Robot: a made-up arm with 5 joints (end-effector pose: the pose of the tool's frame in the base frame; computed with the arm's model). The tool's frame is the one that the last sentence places. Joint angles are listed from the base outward.
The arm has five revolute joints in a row. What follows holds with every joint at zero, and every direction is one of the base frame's.
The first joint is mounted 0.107 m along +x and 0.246 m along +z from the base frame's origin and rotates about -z.
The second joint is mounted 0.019 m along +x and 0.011 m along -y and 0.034 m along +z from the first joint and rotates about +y.
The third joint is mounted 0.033 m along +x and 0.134 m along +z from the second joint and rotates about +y.
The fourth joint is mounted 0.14 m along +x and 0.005 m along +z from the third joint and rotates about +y.
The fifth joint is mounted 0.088 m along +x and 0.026 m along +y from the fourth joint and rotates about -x.
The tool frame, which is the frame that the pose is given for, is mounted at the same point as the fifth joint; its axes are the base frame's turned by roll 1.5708, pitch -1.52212 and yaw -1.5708 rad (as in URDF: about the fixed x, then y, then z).
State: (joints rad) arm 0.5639 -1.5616 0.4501 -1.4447 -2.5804
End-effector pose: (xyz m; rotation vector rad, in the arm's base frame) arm 0.0048 0.0824 0.4906 2.3584 -1.4080 1.4741
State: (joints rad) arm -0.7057 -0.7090 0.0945 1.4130 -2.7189
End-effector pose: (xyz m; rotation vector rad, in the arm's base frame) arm 0.1960 0.0955 0.4250 0.9078 0.1519 -1.9419
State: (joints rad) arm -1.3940 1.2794 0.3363 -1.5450 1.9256
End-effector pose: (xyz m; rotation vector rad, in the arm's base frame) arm 0.1350 0.2422 0.1406 0.4972 2.0191 -2.2272
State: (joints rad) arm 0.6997 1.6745 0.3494 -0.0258 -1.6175
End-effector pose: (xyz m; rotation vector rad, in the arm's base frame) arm 0.1592 -0.0243 0.0252 -0.2528 0.4818 -2.3215
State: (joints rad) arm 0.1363 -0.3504 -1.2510 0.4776 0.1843
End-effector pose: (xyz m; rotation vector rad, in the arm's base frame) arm 0.1415 0.0104 0.6363 -0.3652 -2.6697 -0.0002
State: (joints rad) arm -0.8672 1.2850 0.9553 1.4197 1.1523
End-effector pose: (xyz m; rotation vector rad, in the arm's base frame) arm 0.0939 0.0078 0.2168 0.2738 2.3053 1.1239
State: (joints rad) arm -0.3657 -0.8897 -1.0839 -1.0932 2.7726
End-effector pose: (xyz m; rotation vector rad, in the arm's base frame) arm -0.0959 -0.0616 0.5234 2.1049 0.8694 2.1124
